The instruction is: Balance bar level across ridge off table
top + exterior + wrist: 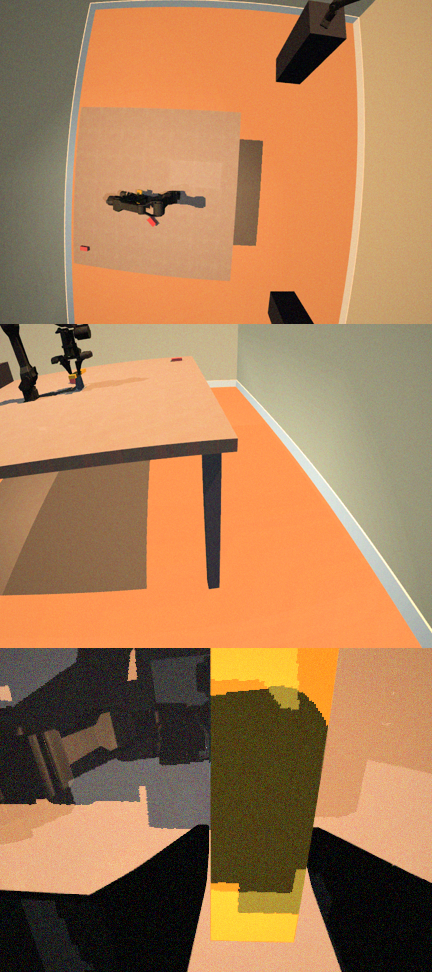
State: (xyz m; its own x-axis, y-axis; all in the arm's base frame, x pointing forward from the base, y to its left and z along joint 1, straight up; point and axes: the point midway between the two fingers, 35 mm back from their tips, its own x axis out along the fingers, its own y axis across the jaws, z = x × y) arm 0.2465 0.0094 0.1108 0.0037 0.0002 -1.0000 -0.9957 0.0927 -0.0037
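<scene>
The yellow-orange bar is 30 mm to the left of my gripper tip.
</scene>
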